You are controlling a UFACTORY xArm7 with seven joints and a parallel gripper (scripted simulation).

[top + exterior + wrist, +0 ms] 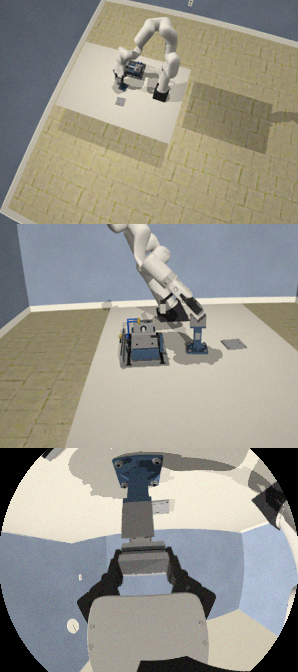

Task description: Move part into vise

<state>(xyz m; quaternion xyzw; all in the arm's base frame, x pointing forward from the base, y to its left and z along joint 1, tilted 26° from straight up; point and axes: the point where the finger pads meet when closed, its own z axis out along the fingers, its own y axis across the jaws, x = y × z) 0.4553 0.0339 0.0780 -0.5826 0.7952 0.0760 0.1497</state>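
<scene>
My hand is 10 mm above the part. The rest, counted from my hand: V-block post: 10 mm ahead, 10 mm to the left, 130 mm below; air cylinder: 150 mm behind, 200 mm to the right, 110 mm below; infeed plate: 10 mm ahead, 190 mm to the left, 190 mm below.
</scene>
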